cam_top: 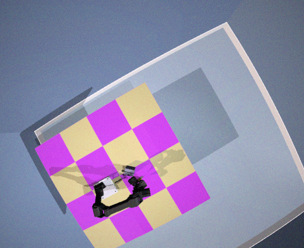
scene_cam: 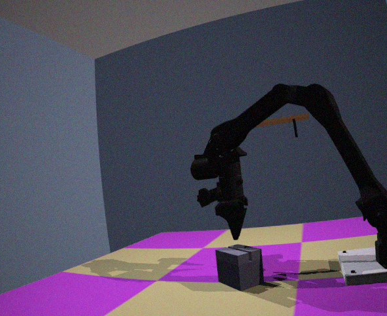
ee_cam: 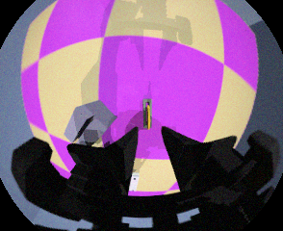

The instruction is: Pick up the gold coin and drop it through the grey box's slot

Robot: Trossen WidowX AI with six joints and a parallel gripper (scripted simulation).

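Right now my gripper tip is 5 cm above the gold coin.
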